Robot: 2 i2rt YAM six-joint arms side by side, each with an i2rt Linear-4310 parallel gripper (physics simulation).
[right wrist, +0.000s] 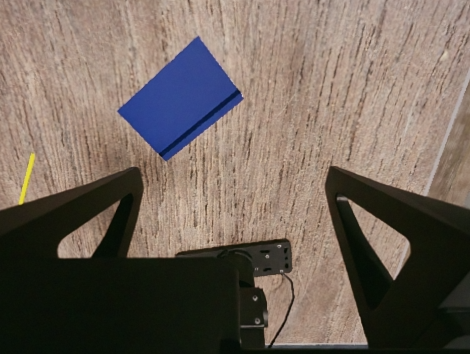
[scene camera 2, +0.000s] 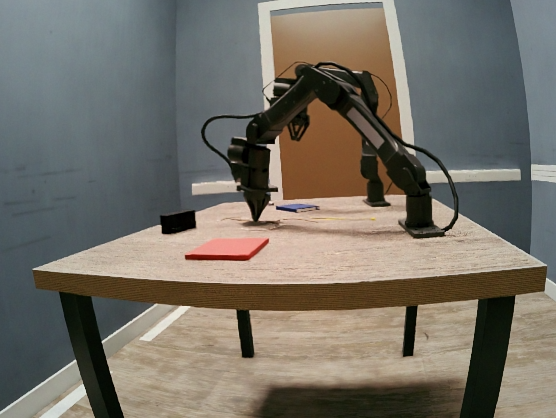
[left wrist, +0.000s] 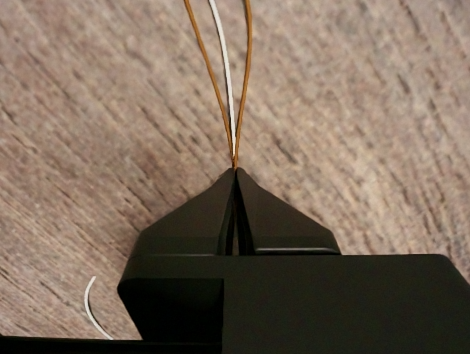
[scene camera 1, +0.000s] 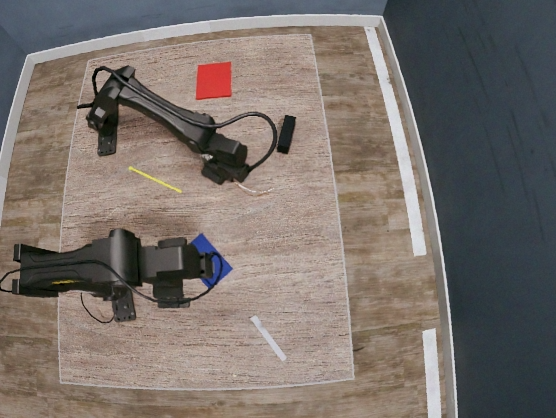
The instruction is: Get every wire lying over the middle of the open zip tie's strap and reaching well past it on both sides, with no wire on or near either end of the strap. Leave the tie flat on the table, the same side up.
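Places are measured from the left arm's base along level axes (x right, y back, z down), in centimetres.
Pixels of known places: left gripper, fingertip midpoint: (scene camera 2: 255, 221) (left wrist: 235, 177) (scene camera 1: 230, 179); right gripper, fingertip midpoint: (right wrist: 234, 176) (scene camera 2: 295, 140); left arm's base at its link origin: (scene camera 2: 419, 229) (scene camera 1: 108, 130); right arm's base at its link origin: (right wrist: 234, 260) (scene camera 2: 376, 203) (scene camera 1: 120, 288).
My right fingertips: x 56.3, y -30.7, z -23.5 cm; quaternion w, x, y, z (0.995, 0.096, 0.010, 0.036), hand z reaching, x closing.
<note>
Ahead of a thing's pixels: the offset from my right fingertips to its top centre. "spot": to the spot under its first point.
The open zip tie {spot: dy +13.1, dx -34.2, dz +23.3 cm} (scene camera 1: 155, 179) (scene camera 2: 345, 218) (right wrist: 27, 178) is a thin yellow strap lying flat. No wire shows over its visible length in scene camera 1. My left gripper (scene camera 2: 256, 220) (left wrist: 235, 177) is low at the table, its tips shut on three thin wires: a white wire (left wrist: 226, 65) between an orange wire (left wrist: 207, 65) and another orange wire (left wrist: 248, 45). They fan out beyond the tips; the gripper hides their other stretches. A curved white wire end shows at the lower left of the left wrist view. My right gripper (right wrist: 234, 176) (scene camera 2: 298, 139) is open and empty, high above the table.
A blue book {dy -0.6, dx -6.6, dz +22.3 cm} (scene camera 1: 222, 270) (scene camera 2: 297, 207) (right wrist: 180, 97) lies near the right gripper. A red flat block {dy -8.4, dx -68.1, dz +22.5 cm} (scene camera 1: 214, 81) (scene camera 2: 227, 249) and a black block {dy -29.4, dx -41.2, dz +18.5 cm} (scene camera 1: 286, 134) (scene camera 2: 178, 221) are beyond the left arm in scene camera 1. A whitish strip {dy -14.9, dx +17.4, dz +22.5 cm} (scene camera 1: 268, 338) lies lower right there.
</note>
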